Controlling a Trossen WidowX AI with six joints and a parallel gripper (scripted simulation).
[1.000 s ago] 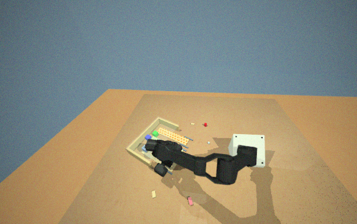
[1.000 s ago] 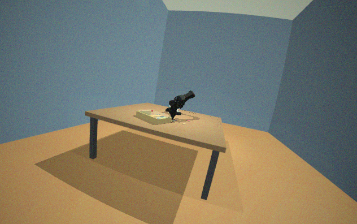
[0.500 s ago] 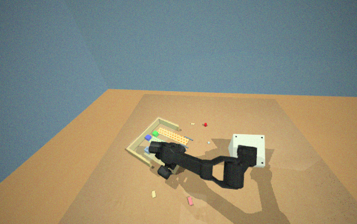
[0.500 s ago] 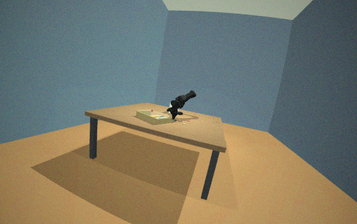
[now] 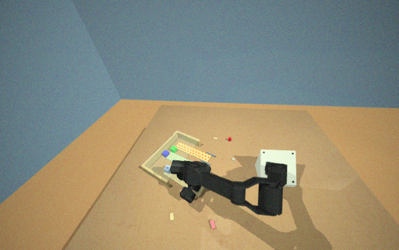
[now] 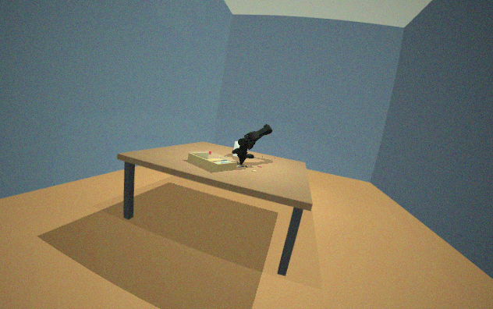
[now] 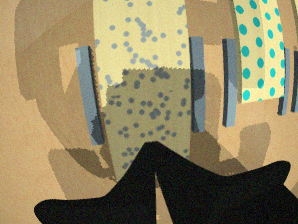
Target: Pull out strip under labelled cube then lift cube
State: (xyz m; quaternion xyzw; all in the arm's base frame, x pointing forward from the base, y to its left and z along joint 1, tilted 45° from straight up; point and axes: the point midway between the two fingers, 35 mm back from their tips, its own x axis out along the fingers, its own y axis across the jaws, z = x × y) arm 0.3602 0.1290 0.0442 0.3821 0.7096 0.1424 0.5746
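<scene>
Right now the labelled cube is 180 mm ahead of my gripper tip, 80 mm to the right of it and 20 mm above it. Also, from my gripper tip: grey piece (200 mm to the right, 180 mm behind); then pink block (140 mm to the left, 90 mm behind); then beige block (140 mm to the left, 90 mm ahead).
</scene>
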